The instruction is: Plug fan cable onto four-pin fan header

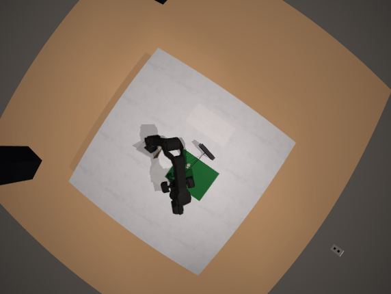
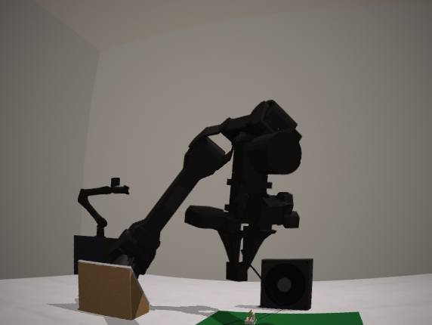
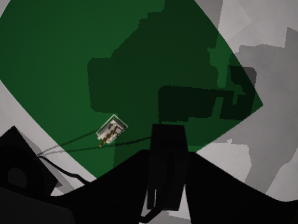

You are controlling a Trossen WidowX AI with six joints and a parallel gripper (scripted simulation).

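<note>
Right now the four-pin header is 12 cm below my gripper tip and 8 cm to the left of it. Round my gripper tip: green board (13 cm below, 6 cm ahead, 4 cm to the left); then black fan (23 cm to the left, 6 cm below, 4 cm ahead); then black fan plug (1 cm to the left, 1 cm behind).
</note>
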